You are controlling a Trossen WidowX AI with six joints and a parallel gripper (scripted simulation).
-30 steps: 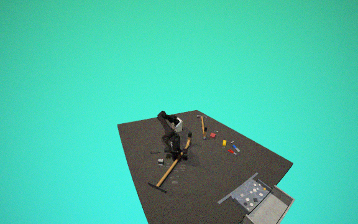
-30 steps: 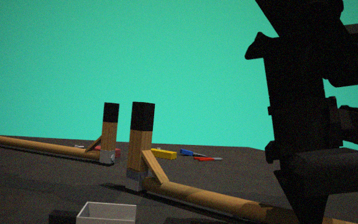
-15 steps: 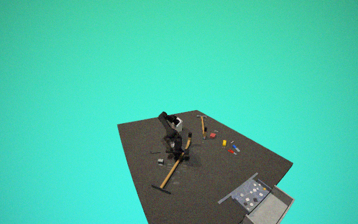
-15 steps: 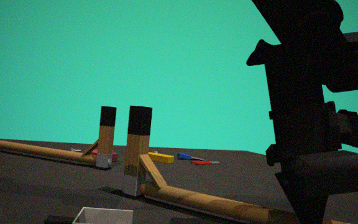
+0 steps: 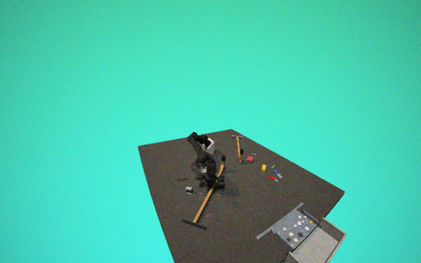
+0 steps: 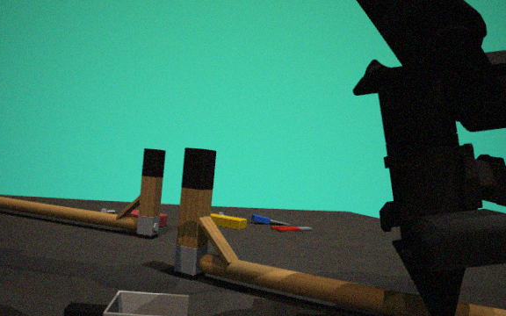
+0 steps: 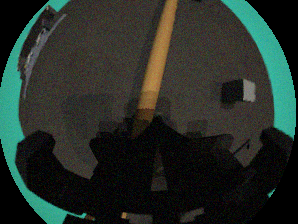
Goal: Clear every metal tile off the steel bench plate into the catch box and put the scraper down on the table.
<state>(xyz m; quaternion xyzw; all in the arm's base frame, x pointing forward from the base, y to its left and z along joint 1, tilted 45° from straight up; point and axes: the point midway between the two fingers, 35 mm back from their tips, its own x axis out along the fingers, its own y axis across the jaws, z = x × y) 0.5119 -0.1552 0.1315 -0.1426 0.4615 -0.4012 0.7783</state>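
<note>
Right now my gripper tip is 5 cm below the long scraper and 3 cm short of it. From my gripper tip the other things lie so: small grey box (14 cm to the right, 3 cm behind, 1 cm above); red tool (53 cm to the left, 11 cm ahead, 1 cm below); yellow block (55 cm to the left, 4 cm behind).
</note>
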